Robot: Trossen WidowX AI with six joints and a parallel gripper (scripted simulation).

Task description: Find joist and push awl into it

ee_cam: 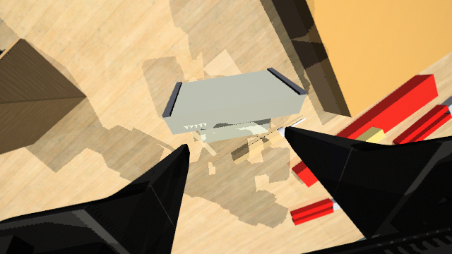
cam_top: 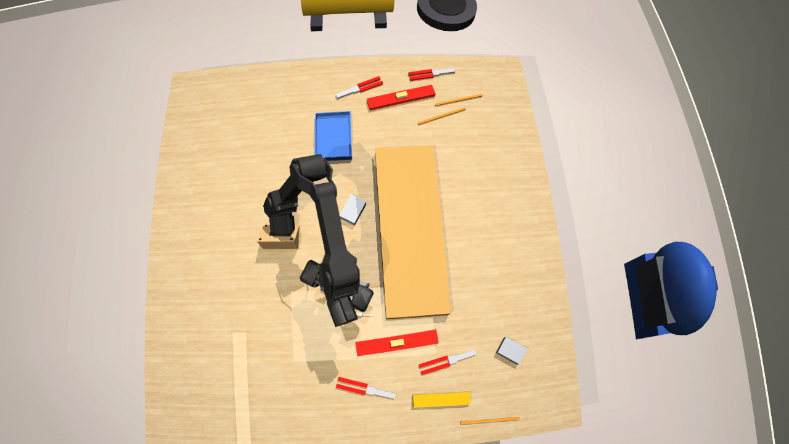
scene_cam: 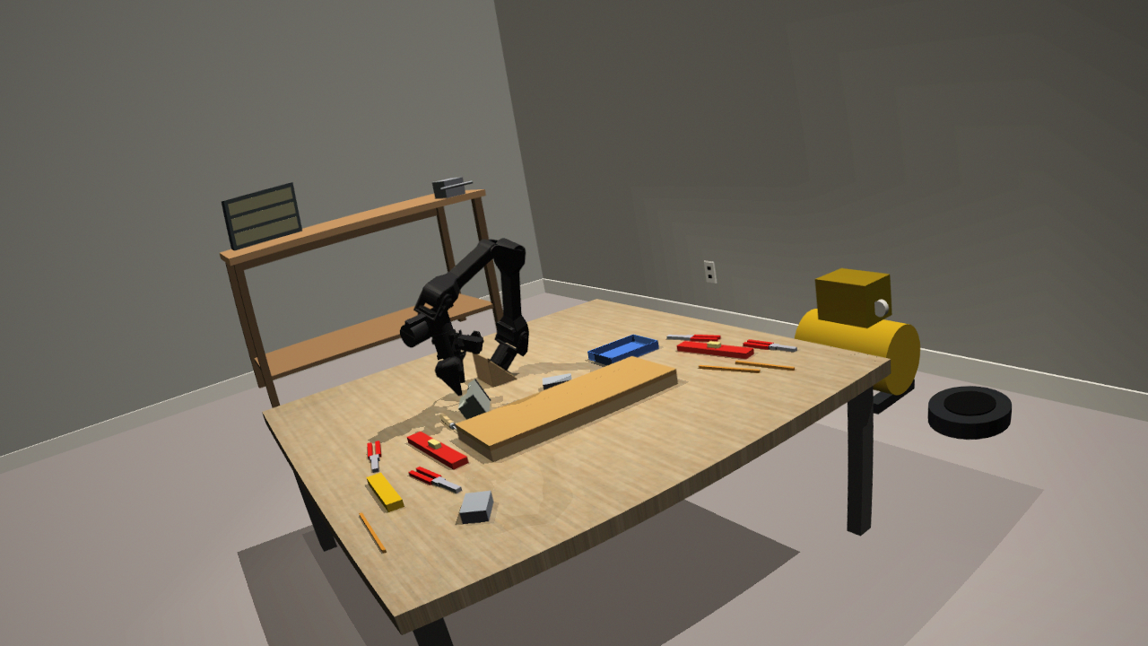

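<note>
Now: the stud finder 10 mm behind my gripper tip, 10 mm to the left of it and 50 mm below it. From my gripper tip the other things lie so: yellow block 290 mm ahead, 300 mm to the right, 60 mm below; then awl 50 mm ahead, 60 mm to the right, 60 mm below; then blue tray 60 mm behind, 500 mm to the left, 60 mm below.
</note>
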